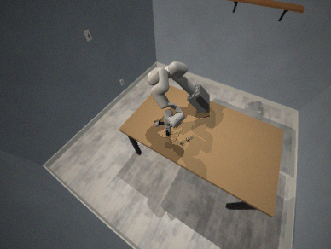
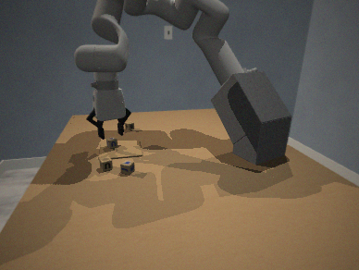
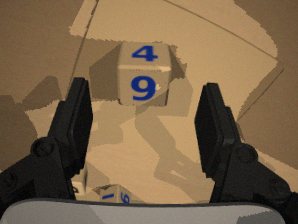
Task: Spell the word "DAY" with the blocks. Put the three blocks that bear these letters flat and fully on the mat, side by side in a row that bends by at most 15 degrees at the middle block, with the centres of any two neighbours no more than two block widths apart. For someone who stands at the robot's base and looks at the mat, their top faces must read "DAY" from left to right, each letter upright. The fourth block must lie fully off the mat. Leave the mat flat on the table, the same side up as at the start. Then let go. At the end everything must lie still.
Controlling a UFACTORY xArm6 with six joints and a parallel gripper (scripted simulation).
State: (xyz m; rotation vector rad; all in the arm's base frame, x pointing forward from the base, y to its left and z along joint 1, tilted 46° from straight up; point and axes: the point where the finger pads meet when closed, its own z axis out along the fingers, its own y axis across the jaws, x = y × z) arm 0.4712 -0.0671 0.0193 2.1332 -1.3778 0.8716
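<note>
Right now the thin tan mat is 30 mm behind my hand, 30 mm to the left of it and 60 mm below it.
</note>
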